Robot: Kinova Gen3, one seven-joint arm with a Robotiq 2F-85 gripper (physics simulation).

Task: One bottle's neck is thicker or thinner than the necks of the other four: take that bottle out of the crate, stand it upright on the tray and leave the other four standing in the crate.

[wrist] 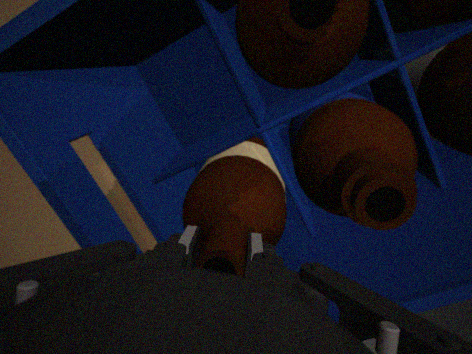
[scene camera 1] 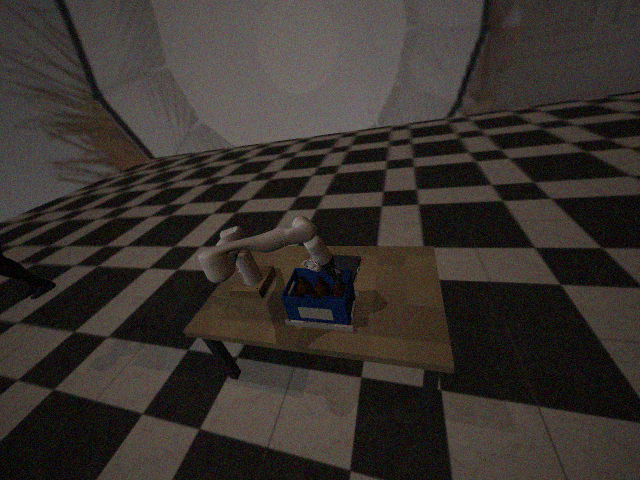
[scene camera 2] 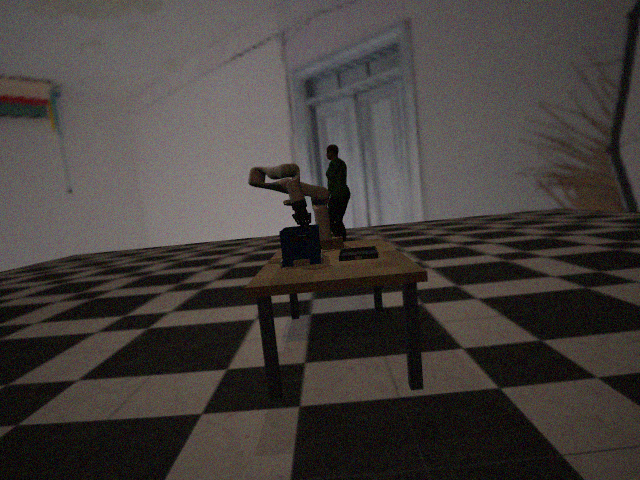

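Seen in the pictures: gripper, fingertip midpoint: [wrist: 222, 247] [scene camera 1: 337, 281]; arm's base, origin of the base link: [scene camera 1: 254, 279] [scene camera 2: 324, 239].
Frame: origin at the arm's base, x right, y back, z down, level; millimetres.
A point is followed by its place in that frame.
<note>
The blue crate [scene camera 1: 341, 311] @(x 307, y -480, z -54 mm) [scene camera 2: 293, 249] @(x 252, y -510, z -24 mm) [wrist: 165, 105] @(x 260, y -495, z 50 mm) stands on the table with brown bottles in its compartments. My gripper [scene camera 1: 334, 273] @(x 172, y -470, z -96 mm) [scene camera 2: 303, 223] @(x 172, y -470, z -96 mm) [wrist: 222, 247] @(x 172, y -470, z -96 mm) reaches down into it and is shut on the neck of a brown bottle [wrist: 235, 195] @(x 183, y -458, z -63 mm) with a cream band, its pads on both sides. This bottle stands in its compartment, and its neck looks thinner than that of the bottle [wrist: 350, 140] @(x 172, y -386, z -65 mm) to the right. Another bottle [wrist: 300, 60] @(x 223, y -384, z -66 mm) is at the top, and part of one [wrist: 452, 100] @(x 156, y -332, z -53 mm) shows at the right edge. The dark tray [scene camera 1: 353, 261] @(x -135, y -538, z 53 mm) [scene camera 2: 358, 253] @(x -107, y -382, z 56 mm) lies beside the crate.
The wooden table [scene camera 1: 403, 320] @(x 283, y -728, z 59 mm) [scene camera 2: 356, 272] @(x 37, y -847, z 58 mm) carries the crate, the tray and the arm's base. Blue dividers [wrist: 320, 102] @(x 194, y -386, z -36 mm) stand between the bottles. A person [scene camera 2: 337, 180] stands behind the table in the second scene view.
</note>
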